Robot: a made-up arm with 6 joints. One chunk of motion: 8 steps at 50 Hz.
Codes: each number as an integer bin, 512 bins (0 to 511) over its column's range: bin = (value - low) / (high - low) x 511, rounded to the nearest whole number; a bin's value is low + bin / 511 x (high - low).
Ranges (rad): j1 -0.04..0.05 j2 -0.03..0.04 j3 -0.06..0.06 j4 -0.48..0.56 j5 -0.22..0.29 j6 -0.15..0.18
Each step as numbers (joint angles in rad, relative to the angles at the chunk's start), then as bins.
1 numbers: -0.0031 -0.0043 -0.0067 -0.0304 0.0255 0.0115
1 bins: 210 188 227 221 246 250
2 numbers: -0.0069 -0.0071 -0.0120 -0.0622 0.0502 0.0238
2 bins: 188 167 204 205 271 269
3 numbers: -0.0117 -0.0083 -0.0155 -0.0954 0.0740 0.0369
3 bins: 161 158 189 189 295 289
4 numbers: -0.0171 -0.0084 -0.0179 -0.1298 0.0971 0.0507
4 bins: 130 158 179 172 318 311
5 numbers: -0.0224 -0.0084 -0.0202 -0.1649 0.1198 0.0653
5 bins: 100 158 169 155 340 333
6 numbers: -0.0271 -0.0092 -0.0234 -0.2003 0.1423 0.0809
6 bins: 73 152 156 137 363 358
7 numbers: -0.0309 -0.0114 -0.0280 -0.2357 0.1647 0.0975
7 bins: 52 136 136 120 385 383
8 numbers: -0.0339 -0.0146 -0.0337 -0.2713 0.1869 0.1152
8 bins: 35 112 112 103 408 411
